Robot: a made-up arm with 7 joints. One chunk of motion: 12 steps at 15 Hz.
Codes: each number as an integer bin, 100 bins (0 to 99) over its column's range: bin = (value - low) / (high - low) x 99, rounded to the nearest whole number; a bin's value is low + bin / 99 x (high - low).
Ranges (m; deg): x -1.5..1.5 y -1.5..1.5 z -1.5..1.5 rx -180..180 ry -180..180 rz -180..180
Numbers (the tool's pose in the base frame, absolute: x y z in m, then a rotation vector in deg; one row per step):
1: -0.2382 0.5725 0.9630 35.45 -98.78 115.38
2: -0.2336 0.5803 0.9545 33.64 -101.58 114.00
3: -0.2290 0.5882 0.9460 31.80 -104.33 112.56
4: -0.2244 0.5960 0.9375 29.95 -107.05 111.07
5: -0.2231 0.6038 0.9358 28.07 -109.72 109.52
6: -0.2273 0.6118 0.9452 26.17 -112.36 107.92
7: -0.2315 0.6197 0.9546 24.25 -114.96 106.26
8: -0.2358 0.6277 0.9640 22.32 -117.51 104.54
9: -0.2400 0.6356 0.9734 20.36 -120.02 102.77
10: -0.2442 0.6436 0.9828 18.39 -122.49 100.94
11: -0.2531 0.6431 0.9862 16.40 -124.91 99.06
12: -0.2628 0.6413 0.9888 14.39 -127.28 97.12
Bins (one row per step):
1: 42 68 81 59 22 81
2: 42 69 81 59 22 81
3: 42 69 81 58 21 80
4: 42 69 80 58 20 80
5: 42 69 80 57 19 80
6: 42 70 81 57 19 79
7: 42 70 81 56 18 79
8: 42 70 81 56 17 78
9: 42 70 82 55 16 78
10: 41 71 82 55 16 77
11: 41 71 82 54 15 77
12: 41 71 82 53 14 76

